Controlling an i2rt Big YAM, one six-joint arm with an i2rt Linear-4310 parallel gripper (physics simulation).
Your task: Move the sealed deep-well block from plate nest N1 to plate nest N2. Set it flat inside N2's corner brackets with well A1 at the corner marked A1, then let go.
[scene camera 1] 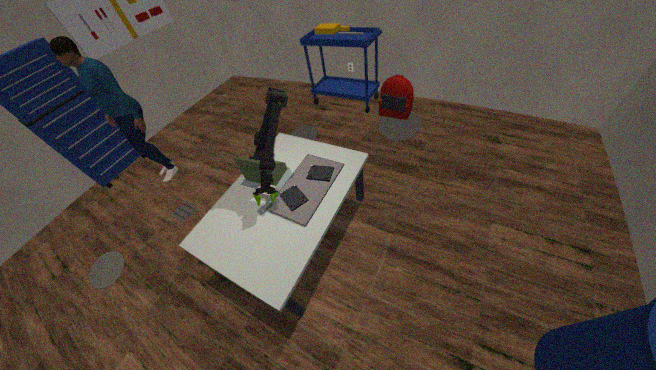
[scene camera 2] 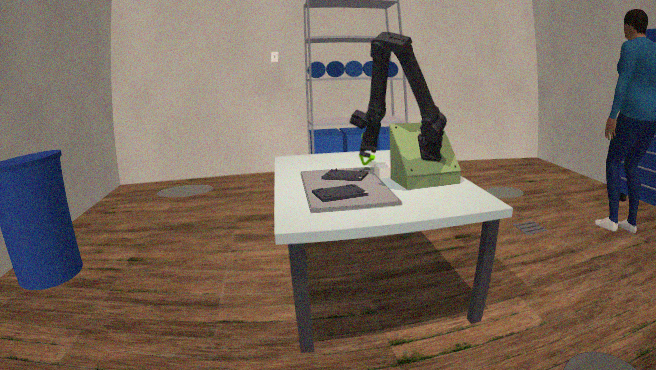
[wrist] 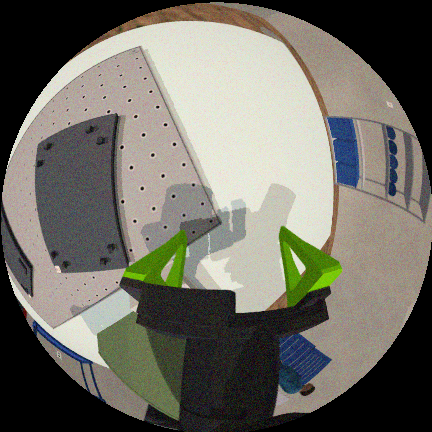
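Seen in the pictures: gripper, fingertip midpoint: [scene camera 1: 265, 204] [scene camera 2: 365, 157] [wrist: 232, 232]; arm's base, link origin: [scene camera 1: 259, 159] [scene camera 2: 428, 148] [wrist: 179, 387].
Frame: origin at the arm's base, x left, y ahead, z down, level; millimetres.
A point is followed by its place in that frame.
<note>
A pale box [scene camera 1: 267, 198] {x -181, y 164, z 119 mm} [scene camera 2: 380, 169] {x -94, y 186, z 99 mm}, which looks like the sealed block, sits on the white table beside the perforated board. In the wrist view it is largely hidden by the gripper; its A1 corner cannot be made out. My gripper [scene camera 1: 266, 202] {x -246, y 222, z 76 mm} [scene camera 2: 367, 162] {x -246, y 222, z 76 mm} [wrist: 232, 232] {x -246, y 222, z 76 mm} is open, with green fingers wide apart and nothing between them, above the table near the box. Two dark nest plates lie on the board: one [scene camera 1: 293, 198] {x -121, y 337, z 111 mm} [scene camera 2: 345, 174] {x -96, y 331, z 111 mm} [wrist: 80, 195] {x -131, y 324, z 111 mm} nearer the gripper, the other [scene camera 1: 320, 173] {x 127, y 390, z 111 mm} [scene camera 2: 340, 192] {x 153, y 382, z 111 mm} [wrist: 15, 262] farther away. Both carry no block. I cannot read which is N1 or N2.
The perforated board [scene camera 1: 303, 218] {x -212, y 470, z 123 mm} [scene camera 2: 382, 199] {x 230, y 251, z 123 mm} [wrist: 135, 90] {x -224, y 404, z 123 mm} lies on the table [scene camera 1: 240, 260] {x -591, y 282, z 136 mm} [scene camera 2: 445, 207] {x 332, y 52, z 136 mm} [wrist: 240, 100] {x -360, y 357, z 136 mm}. A green sloped stand [scene camera 1: 250, 171] {x -103, y -6, z 16 mm} [scene camera 2: 425, 175] {x 88, y 46, z 87 mm} [wrist: 135, 350] {x -46, y 143, z 58 mm} is close to the box and the arm's base. A person [scene camera 1: 107, 90] [scene camera 2: 637, 85] stands beyond the table.
</note>
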